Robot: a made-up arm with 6 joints. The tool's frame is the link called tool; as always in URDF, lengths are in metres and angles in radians. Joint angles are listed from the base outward.
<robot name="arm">
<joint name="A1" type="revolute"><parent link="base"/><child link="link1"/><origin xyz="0 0 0.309" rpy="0 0 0"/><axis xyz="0 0 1"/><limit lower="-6.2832" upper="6.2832"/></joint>
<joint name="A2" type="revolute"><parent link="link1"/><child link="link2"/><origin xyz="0 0 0" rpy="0 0 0"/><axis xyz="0 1 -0.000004"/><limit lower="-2.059" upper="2.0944"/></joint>
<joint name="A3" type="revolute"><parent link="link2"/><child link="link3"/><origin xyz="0.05 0 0.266" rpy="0 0 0"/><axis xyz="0 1 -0.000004"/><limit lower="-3.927" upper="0.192"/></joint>
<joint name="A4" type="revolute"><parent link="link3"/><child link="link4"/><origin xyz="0.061 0 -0.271" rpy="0 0 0"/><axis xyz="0 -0.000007 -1"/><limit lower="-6.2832" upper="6.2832"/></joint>
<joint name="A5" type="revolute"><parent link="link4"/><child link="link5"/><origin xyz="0 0 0" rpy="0 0 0"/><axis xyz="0 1 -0.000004"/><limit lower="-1.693" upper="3.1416"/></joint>
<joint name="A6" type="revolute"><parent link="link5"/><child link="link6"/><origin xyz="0.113 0 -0.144" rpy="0 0 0"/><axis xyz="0 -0.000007 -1"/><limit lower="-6.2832" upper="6.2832"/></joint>
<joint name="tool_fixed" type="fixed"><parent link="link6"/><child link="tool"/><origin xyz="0 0 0" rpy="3.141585 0 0"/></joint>
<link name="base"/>
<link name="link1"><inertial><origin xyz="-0.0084 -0.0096 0.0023"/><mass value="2.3"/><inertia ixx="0.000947" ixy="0" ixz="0" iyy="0.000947" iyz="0" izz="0.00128"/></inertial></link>
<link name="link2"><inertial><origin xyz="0.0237 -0.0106 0.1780"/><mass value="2.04"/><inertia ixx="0.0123" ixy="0" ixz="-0.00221" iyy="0.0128" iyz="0" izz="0.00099"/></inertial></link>
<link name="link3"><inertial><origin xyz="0.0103 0.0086 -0.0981"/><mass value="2.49"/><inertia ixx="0.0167" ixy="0" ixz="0.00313" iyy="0.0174" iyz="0" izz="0.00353"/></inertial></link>
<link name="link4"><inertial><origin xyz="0.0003 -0.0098 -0.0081"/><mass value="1.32"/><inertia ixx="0.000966" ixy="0" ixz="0" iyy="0.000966" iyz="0" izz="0.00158"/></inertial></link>
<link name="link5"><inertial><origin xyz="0.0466 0.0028 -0.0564"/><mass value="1.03"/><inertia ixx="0.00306" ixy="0" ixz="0.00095" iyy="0.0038" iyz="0" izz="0.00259"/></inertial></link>
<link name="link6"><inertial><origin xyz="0.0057 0.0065 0.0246"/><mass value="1.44"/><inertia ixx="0.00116" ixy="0" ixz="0" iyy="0.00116" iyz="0" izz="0.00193"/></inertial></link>
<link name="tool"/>
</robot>
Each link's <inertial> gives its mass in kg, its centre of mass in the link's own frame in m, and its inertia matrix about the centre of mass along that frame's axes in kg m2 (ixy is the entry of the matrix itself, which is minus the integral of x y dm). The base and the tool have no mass. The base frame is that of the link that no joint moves.
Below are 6 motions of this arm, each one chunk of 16 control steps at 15 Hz.
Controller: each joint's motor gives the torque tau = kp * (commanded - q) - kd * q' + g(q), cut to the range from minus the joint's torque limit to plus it. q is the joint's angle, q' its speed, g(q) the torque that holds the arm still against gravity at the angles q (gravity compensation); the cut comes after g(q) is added. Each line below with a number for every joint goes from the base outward.
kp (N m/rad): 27 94 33 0.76 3.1 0.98
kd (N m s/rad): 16 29 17 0.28 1.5 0.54
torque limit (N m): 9.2 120 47 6.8 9 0.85
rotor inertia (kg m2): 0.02 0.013 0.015 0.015 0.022 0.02
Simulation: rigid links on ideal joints. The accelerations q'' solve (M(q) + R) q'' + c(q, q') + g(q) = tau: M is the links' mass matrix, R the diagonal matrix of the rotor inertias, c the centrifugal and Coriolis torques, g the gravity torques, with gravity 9.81 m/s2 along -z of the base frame. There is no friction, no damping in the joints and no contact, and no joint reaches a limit. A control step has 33 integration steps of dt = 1/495 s. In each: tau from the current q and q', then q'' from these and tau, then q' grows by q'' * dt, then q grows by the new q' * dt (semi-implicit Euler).
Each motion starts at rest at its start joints. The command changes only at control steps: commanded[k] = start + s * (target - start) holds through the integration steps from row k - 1 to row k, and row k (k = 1, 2, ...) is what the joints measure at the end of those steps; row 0 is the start. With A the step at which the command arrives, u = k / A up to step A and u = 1 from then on. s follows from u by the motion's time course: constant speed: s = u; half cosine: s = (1 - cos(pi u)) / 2; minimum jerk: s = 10 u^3 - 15 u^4 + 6 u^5; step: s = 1 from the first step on.
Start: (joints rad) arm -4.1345 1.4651 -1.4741 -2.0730 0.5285 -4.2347
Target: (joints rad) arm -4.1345 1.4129 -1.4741 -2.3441 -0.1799 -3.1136
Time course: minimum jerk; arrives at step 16
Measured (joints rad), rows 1 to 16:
1: -4.1345 1.4651 -1.4741 -2.0731 0.5284 -4.2345
2: -4.1346 1.4650 -1.4741 -2.0735 0.5275 -4.2333
3: -4.1347 1.4646 -1.4741 -2.0749 0.5246 -4.2291
4: -4.1349 1.4638 -1.4740 -2.0780 0.5180 -4.2196
5: -4.1353 1.4625 -1.4740 -2.0837 0.5061 -4.2025
6: -4.1357 1.4604 -1.4741 -2.0923 0.4877 -4.1759
7: -4.1360 1.4576 -1.4741 -2.1042 0.4621 -4.1388
8: -4.1363 1.4542 -1.4743 -2.1192 0.4292 -4.0911
9: -4.1366 1.4502 -1.4744 -2.1368 0.3895 -4.0334
10: -4.1366 1.4458 -1.4746 -2.1564 0.3441 -3.9674
11: -4.1365 1.4412 -1.4748 -2.1771 0.2948 -3.8954
12: -4.1363 1.4366 -1.4750 -2.1979 0.2437 -3.8204
13: -4.1359 1.4323 -1.4751 -2.2180 0.1928 -3.7454
14: -4.1354 1.4285 -1.4751 -2.2368 0.1443 -3.6734
15: -4.1350 1.4252 -1.4750 -2.2537 0.0999 -3.6068
16: -4.1346 1.4226 -1.4749 -2.2686 0.0605 -3.5469

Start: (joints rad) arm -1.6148 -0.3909 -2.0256 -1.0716 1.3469 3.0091
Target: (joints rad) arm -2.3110 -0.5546 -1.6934 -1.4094 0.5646 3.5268
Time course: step
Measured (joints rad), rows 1 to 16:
1: -1.6847 -0.4156 -1.9792 -1.0604 1.2607 3.0425
2: -1.7514 -0.4404 -1.9418 -1.0760 1.1739 3.0965
3: -1.8115 -0.4628 -1.9115 -1.1163 1.0960 3.1489
4: -1.8653 -0.4820 -1.8863 -1.1686 1.0274 3.1954
5: -1.9133 -0.4981 -1.8648 -1.2218 0.9670 3.2360
6: -1.9560 -0.5111 -1.8460 -1.2686 0.9138 3.2713
7: -1.9941 -0.5214 -1.8292 -1.3062 0.8672 3.3021
8: -2.0280 -0.5293 -1.8141 -1.3347 0.8264 3.3291
9: -2.0582 -0.5352 -1.8004 -1.3553 0.7909 3.3528
10: -2.0852 -0.5396 -1.7879 -1.3701 0.7602 3.3737
11: -2.1092 -0.5429 -1.7768 -1.3805 0.7336 3.3922
12: -2.1307 -0.5454 -1.7667 -1.3879 0.7108 3.4085
13: -2.1499 -0.5472 -1.7578 -1.3934 0.6910 3.4229
14: -2.1671 -0.5486 -1.7498 -1.3974 0.6741 3.4356
15: -2.1825 -0.5497 -1.7428 -1.4005 0.6595 3.4467
16: -2.1962 -0.5505 -1.7366 -1.4028 0.6469 3.4565

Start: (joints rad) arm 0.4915 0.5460 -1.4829 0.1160 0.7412 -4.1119
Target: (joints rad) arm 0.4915 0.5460 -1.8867 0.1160 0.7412 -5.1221
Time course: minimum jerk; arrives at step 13
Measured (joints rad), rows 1 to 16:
1: 0.4915 0.5460 -1.4830 0.1160 0.7413 -4.1122
2: 0.4915 0.5462 -1.4841 0.1163 0.7421 -4.1141
3: 0.4915 0.5468 -1.4873 0.1170 0.7441 -4.1204
4: 0.4914 0.5476 -1.4938 0.1183 0.7476 -4.1345
5: 0.4914 0.5486 -1.5049 0.1200 0.7521 -4.1591
6: 0.4913 0.5498 -1.5210 0.1221 0.7571 -4.1959
7: 0.4913 0.5508 -1.5421 0.1242 0.7619 -4.2452
8: 0.4912 0.5516 -1.5675 0.1258 0.7656 -4.3058
9: 0.4912 0.5519 -1.5962 0.1268 0.7675 -4.3749
10: 0.4912 0.5517 -1.6264 0.1268 0.7672 -4.4486
11: 0.4913 0.5510 -1.6564 0.1260 0.7647 -4.5229
12: 0.4913 0.5498 -1.6848 0.1243 0.7603 -4.5937
13: 0.4914 0.5483 -1.7105 0.1220 0.7546 -4.6581
14: 0.4914 0.5469 -1.7333 0.1195 0.7487 -4.7153
15: 0.4915 0.5456 -1.7534 0.1173 0.7434 -4.7656
16: 0.4915 0.5446 -1.7710 0.1154 0.7389 -4.8098

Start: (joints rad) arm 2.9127 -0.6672 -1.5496 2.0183 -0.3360 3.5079
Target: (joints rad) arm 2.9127 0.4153 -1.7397 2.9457 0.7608 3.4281
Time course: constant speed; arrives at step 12
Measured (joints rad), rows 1 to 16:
1: 2.9117 -0.6558 -1.5557 2.0119 -0.3348 3.5083
2: 2.9104 -0.6297 -1.5641 1.9957 -0.3241 3.5086
3: 2.9090 -0.5906 -1.5735 1.9770 -0.3017 3.5081
4: 2.9078 -0.5409 -1.5837 1.9628 -0.2680 3.5068
5: 2.9067 -0.4825 -1.5945 1.9583 -0.2240 3.5046
6: 2.9059 -0.4172 -1.6057 1.9667 -0.1711 3.5017
7: 2.9053 -0.3464 -1.6173 1.9902 -0.1106 3.4981
8: 2.9049 -0.2712 -1.6291 2.0297 -0.0438 3.4940
9: 2.9047 -0.1924 -1.6409 2.0853 0.0279 3.4893
10: 2.9047 -0.1107 -1.6526 2.1566 0.1035 3.4842
11: 2.9050 -0.0268 -1.6643 2.2418 0.1819 3.4787
12: 2.9057 0.0589 -1.6759 2.3387 0.2624 3.4728
13: 2.9076 0.1350 -1.6804 2.4446 0.3354 3.4665
14: 2.9102 0.1977 -1.6820 2.5526 0.3928 3.4602
15: 2.9128 0.2477 -1.6829 2.6501 0.4376 3.4547
16: 2.9150 0.2869 -1.6843 2.7299 0.4741 3.4503

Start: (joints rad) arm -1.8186 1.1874 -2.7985 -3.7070 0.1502 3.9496
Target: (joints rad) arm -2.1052 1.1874 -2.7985 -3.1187 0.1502 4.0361
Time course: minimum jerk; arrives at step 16
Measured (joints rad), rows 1 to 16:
1: -1.8186 1.1874 -2.7985 -3.7069 0.1502 3.9496
2: -1.8188 1.1874 -2.7985 -3.7060 0.1504 3.9497
3: -1.8195 1.1874 -2.7985 -3.7028 0.1507 3.9498
4: -1.8211 1.1873 -2.7986 -3.6955 0.1515 3.9503
5: -1.8242 1.1872 -2.7987 -3.6823 0.1526 3.9513
6: -1.8293 1.1872 -2.7988 -3.6616 0.1539 3.9529
7: -1.8367 1.1871 -2.7989 -3.6328 0.1554 3.9552
8: -1.8466 1.1870 -2.7990 -3.5960 0.1567 3.9584
9: -1.8590 1.1870 -2.7991 -3.5522 0.1577 3.9625
10: -1.8738 1.1870 -2.7991 -3.5032 0.1582 3.9673
11: -1.8905 1.1871 -2.7990 -3.4514 0.1582 3.9727
12: -1.9084 1.1872 -2.7988 -3.3995 0.1577 3.9786
13: -1.9271 1.1874 -2.7987 -3.3502 0.1567 3.9846
14: -1.9457 1.1876 -2.7985 -3.3060 0.1555 3.9907
15: -1.9635 1.1877 -2.7983 -3.2688 0.1544 3.9964
16: -1.9801 1.1878 -2.7982 -3.2392 0.1533 4.0017

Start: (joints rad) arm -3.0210 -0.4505 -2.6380 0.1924 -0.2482 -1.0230
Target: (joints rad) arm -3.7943 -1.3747 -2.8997 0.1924 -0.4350 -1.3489
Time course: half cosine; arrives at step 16
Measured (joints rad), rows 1 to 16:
1: -3.0217 -0.4514 -2.6376 0.1935 -0.2473 -1.0233
2: -3.0246 -0.4553 -2.6364 0.1978 -0.2441 -1.0247
3: -3.0307 -0.4646 -2.6348 0.2066 -0.2380 -1.0279
4: -3.0411 -0.4813 -2.6335 0.2210 -0.2296 -1.0335
5: -3.0562 -0.5069 -2.6335 0.2411 -0.2203 -1.0415
6: -3.0762 -0.5423 -2.6353 0.2670 -0.2114 -1.0521
7: -3.1011 -0.5875 -2.6398 0.2983 -0.2045 -1.0651
8: -3.1304 -0.6421 -2.6473 0.3337 -0.2009 -1.0802
9: -3.1634 -0.7048 -2.6581 0.3710 -0.2015 -1.0970
10: -3.1995 -0.7739 -2.6721 0.4069 -0.2069 -1.1150
11: -3.2379 -0.8474 -2.6891 0.4373 -0.2170 -1.1336
12: -3.2779 -0.9226 -2.7086 0.4580 -0.2316 -1.1525
13: -3.3188 -0.9970 -2.7300 0.4654 -0.2499 -1.1709
14: -3.3598 -1.0678 -2.7525 0.4571 -0.2711 -1.1886
15: -3.4003 -1.1324 -2.7755 0.4320 -0.2944 -1.2049
16: -3.4394 -1.1884 -2.7980 0.3911 -0.3192 -1.2194

